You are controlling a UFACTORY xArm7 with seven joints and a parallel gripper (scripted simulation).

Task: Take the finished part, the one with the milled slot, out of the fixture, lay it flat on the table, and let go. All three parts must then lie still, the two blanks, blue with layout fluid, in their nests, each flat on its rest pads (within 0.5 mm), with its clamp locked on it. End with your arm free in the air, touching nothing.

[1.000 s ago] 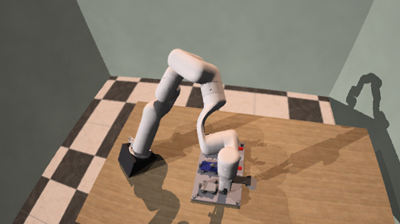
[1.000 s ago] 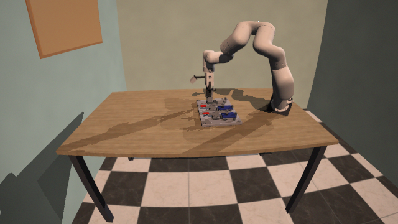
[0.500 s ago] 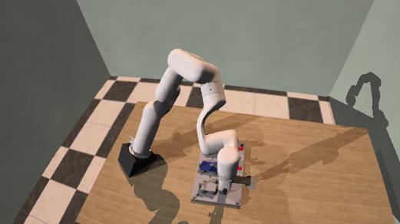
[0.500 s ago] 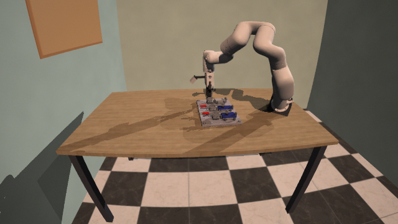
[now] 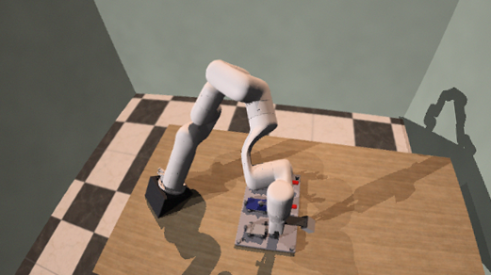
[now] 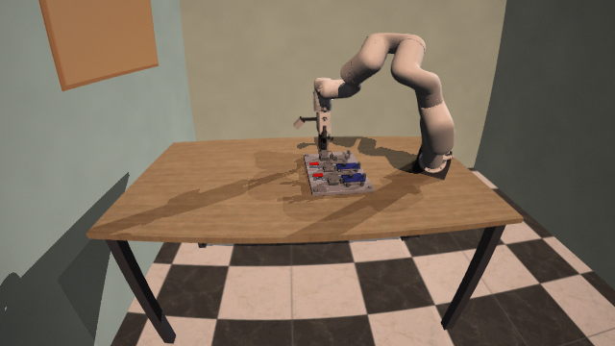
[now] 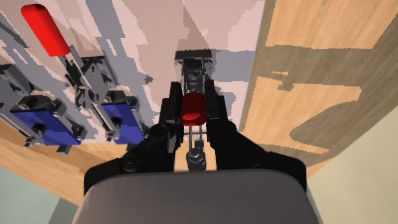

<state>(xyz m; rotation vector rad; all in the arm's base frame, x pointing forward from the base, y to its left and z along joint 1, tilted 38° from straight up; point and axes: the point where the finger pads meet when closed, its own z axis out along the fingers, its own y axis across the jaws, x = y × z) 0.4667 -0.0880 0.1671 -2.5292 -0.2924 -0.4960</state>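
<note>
The grey finished part is 80 mm behind my hand, 60 mm below it and 30 mm to the right of it. Round my hand: blue blank: 120 mm behind, 80 mm to the left, 60 mm below; grey fixture plate: 90 mm to the left, 80 mm below, 70 mm behind.
</note>
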